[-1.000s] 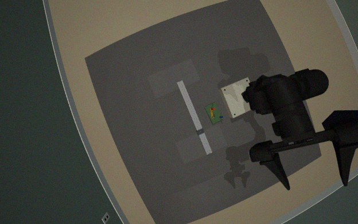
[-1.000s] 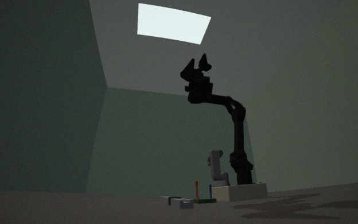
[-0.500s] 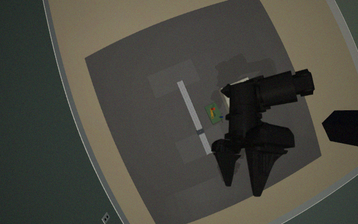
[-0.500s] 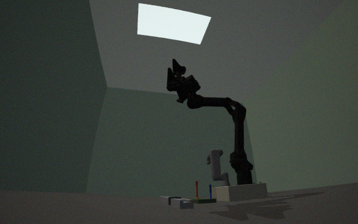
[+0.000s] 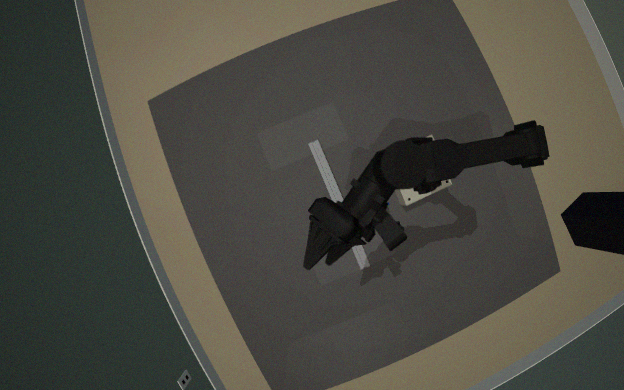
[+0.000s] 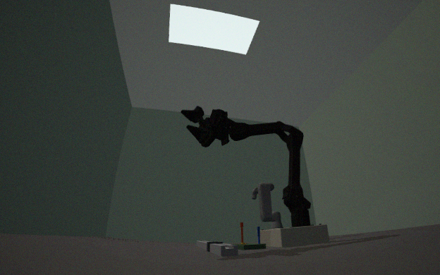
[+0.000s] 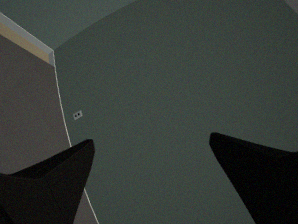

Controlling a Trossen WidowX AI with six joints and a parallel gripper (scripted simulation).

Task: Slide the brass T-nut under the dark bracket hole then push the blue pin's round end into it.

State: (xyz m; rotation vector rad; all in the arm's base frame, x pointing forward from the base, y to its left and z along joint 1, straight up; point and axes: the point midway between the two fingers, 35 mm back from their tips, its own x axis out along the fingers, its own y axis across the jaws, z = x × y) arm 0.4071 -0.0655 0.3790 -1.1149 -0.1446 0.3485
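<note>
The brass T-nut lies 21 cm behind my gripper tip, 2 cm to the left of it and 39 cm below it. Also, from my gripper tip: blue pin: 24 cm behind, 6 cm to the left, 41 cm below; green tray: 23 cm behind, 4 cm to the left, 43 cm below.
</note>
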